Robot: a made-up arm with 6 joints.
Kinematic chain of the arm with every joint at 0, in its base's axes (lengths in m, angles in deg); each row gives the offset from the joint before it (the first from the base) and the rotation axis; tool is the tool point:
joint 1: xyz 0 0 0.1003 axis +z
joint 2: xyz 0 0.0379 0 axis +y
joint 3: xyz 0 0 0.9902 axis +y
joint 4: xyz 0 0 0.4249 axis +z
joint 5: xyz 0 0 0 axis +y
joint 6: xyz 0 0 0.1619 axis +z
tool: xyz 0 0 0
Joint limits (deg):
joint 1: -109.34..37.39
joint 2: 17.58..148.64
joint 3: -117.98..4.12
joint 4: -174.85..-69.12
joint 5: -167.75..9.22
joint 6: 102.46..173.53
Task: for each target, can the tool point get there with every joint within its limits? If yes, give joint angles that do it. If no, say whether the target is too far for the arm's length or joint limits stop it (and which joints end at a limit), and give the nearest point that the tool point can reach.
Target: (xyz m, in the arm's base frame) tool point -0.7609 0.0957 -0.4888
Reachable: no: joint limits stop it (at a limit: joint 1, joint 2, joint 3, joint 4, joint 5) | nearest point -0.1868 -0.6559 -0.5333 | short by 0.947 m
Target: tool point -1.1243 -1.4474 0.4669
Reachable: no: too far | nearest point -0.4991 -1.4580 0.4253 | short by 0.627 m
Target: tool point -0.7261 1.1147 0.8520
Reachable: no: joint limits stop it (at a limit: joint 2) | nearest point -0.1578 0.2423 0.9738 | short by 1.048 m
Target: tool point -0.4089 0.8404 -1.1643
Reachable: no: joint limits stop it (at a limit: joint 1, joint 2, joint 3) | nearest point 0.3907 0.5211 -1.1296 | short by 0.862 m
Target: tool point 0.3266 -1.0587 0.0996
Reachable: yes | joints -76.53 105.98 -94.11 -160.70 -141.81 114.79
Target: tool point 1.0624 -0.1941 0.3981
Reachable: yes | joints -19.17 99.47 -99.79 -126.11 -77.39 156.07
